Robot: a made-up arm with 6 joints.
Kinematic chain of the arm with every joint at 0, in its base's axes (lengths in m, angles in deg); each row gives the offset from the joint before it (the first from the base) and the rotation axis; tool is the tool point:
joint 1: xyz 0 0 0.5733 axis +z
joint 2: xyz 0.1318 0 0 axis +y
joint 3: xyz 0 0 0.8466 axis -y
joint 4: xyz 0 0 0.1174 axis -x
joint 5: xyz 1.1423 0 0 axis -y
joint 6: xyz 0.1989 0 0 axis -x
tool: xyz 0 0 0
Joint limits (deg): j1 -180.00..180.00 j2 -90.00..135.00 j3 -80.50..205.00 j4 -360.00..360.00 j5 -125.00..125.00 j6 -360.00..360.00
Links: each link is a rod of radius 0.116 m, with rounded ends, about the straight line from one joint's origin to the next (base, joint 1, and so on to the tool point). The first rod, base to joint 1, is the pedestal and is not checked.
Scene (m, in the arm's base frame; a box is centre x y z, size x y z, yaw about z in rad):
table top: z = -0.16
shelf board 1: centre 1 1.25 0.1 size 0.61 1.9 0.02 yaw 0.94
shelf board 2: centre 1 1.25 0.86 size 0.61 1.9 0.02 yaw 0.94
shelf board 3: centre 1 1.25 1.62 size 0.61 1.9 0.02 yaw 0.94
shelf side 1: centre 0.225 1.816 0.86 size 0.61 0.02 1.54 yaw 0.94
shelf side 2: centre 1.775 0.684 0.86 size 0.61 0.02 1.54 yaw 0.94
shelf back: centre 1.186 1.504 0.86 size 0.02 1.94 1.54 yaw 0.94
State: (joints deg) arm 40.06 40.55 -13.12 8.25 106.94 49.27
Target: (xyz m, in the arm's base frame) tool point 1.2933 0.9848 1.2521
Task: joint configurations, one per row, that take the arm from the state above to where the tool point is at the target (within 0.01 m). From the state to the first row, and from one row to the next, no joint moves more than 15 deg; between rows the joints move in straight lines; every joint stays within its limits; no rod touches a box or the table.
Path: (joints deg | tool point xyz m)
1: 38.08 33.67 -24.34 8.23 111.06 49.27 | 1.1044 0.8991 0.5292
2: 36.09 26.79 -35.55 8.22 115.19 49.27 | 1.0080 0.7666 0.5295
3: 34.11 19.92 -46.77 8.20 119.31 49.27 | 0.8962 0.6369 0.5240
4: 31.17 9.02 -43.16 7.61 120.76 49.27 | 0.9544 0.6038 0.7633
5: 28.24 -1.89 -39.56 7.01 122.21 49.27 | 0.9576 0.5376 1.0113
6: 25.31 -12.79 -35.95 6.41 123.66 49.27 | 0.8999 0.4460 1.2522
7: 29.01 -0.06 -22.20 6.74 117.42 49.27 | 1.0520 0.6071 1.2951
8: 32.71 12.67 -8.46 7.07 111.18 49.27 | 1.1864 0.7891 1.2946
9: 36.42 25.40 5.29 7.40 104.94 49.27 | 1.2932 0.9849 1.2521

